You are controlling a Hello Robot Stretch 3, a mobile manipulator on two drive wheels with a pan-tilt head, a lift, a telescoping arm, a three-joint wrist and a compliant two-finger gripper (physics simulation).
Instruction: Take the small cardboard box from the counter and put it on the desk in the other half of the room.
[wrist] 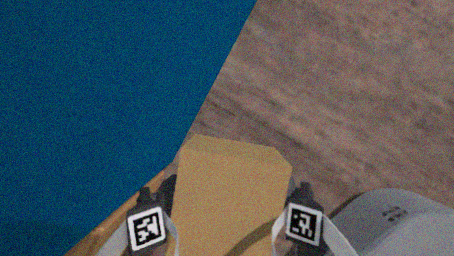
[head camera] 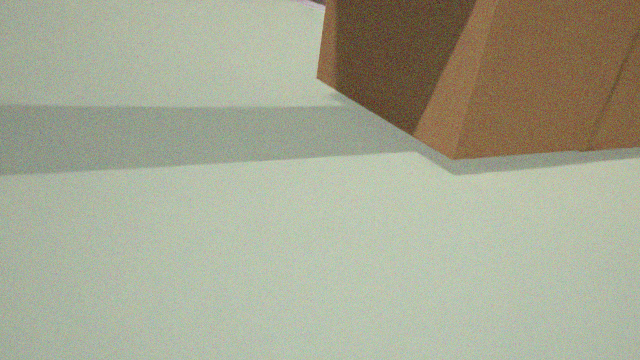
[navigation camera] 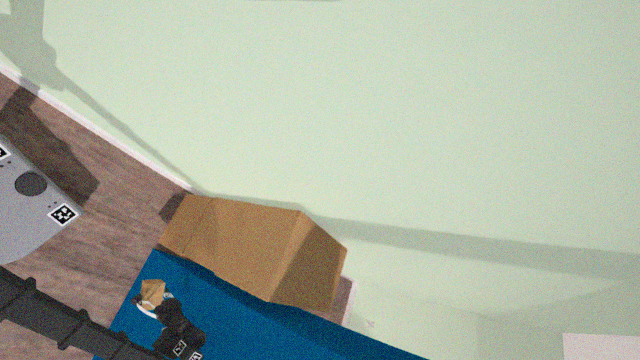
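Where they show: gripper, fingertip midpoint: (wrist: 225, 189) (navigation camera: 148, 293); robot's base at its link origin: (navigation camera: 31, 183).
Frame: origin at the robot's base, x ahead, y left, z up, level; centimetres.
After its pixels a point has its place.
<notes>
My gripper (navigation camera: 152, 299) @(y -47.6, x -2.2, z 36.4 cm) (wrist: 225, 189) @(y -47.6, x -2.2, z 36.4 cm) is shut on the small cardboard box (navigation camera: 153, 288) @(y -44.8, x 0.3, z 41.5 cm) (wrist: 232, 175) @(y -49.2, x -4.3, z 41.8 cm), with one finger on each side of it. In the navigation camera view the box and gripper appear over a blue flat top (navigation camera: 220, 320) @(y -54.8, x 4.6, z 67.0 cm) (wrist: 100, 75) @(y -57.5, x -3.0, z 42.5 cm), near its left edge. That blue top may be the desk; the gap under the box cannot be judged. In the wrist view the far end of the box lies across the line between the blue top's edge and the wooden floor. I cannot make out the counter.
A large brown block-like object (head camera: 540, 85) @(y -45.6, x 32.2, z 68.8 cm) (navigation camera: 240, 235) @(y -46.4, x 29.9, z 58.4 cm) stands between the blue top and the pale green wall (head camera: 250, 260) @(y -29.7, x 41.1, z 115.1 cm) (navigation camera: 400, 110) @(y -9.0, x 33.9, z 118.1 cm). My base (navigation camera: 25, 225) @(y -9.2, x -9.0, z 16.0 cm) (wrist: 400, 225) @(y -16.7, x -15.0, z 15.6 cm) is on the wooden floor (navigation camera: 105, 240) @(y -33.9, x 1.4, z 0.1 cm) (wrist: 350, 100) @(y -34.3, x -29.3, z 0.0 cm). My dark arm (navigation camera: 55, 322) @(y -18.0, x -10.2, z 72.2 cm) reaches in from the left.
</notes>
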